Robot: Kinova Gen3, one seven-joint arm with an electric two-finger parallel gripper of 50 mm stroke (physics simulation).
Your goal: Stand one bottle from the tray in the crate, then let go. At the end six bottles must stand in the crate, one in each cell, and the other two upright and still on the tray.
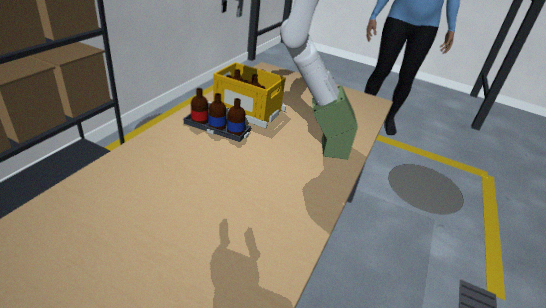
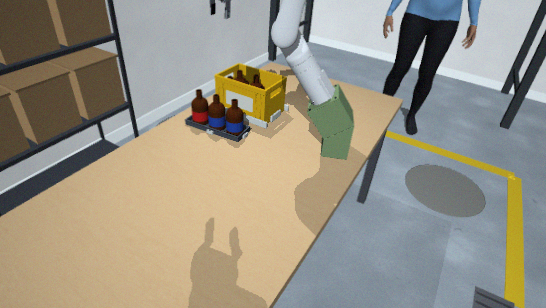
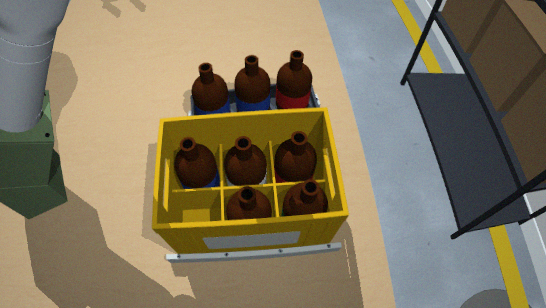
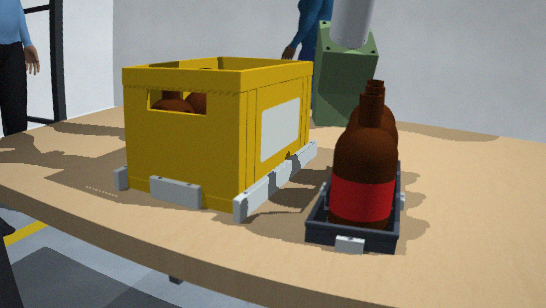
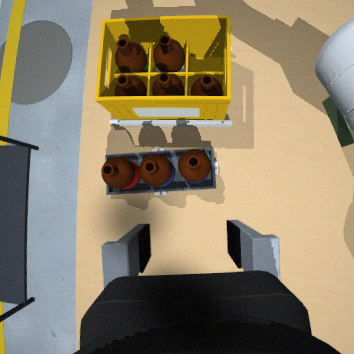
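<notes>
The yellow crate has six cells. Three bottles fill the row nearest the tray; two more stand in the other row. Its corner cell nearest the robot base is empty. The dark tray holds three upright brown bottles: red-labelled, middle blue, end blue. My gripper is open and empty, high above the table, away from the bottles.
The green robot base stands beside the crate. Light stop blocks line the crate's foot. A shelf rack stands beyond the table edge. A person stands past the table.
</notes>
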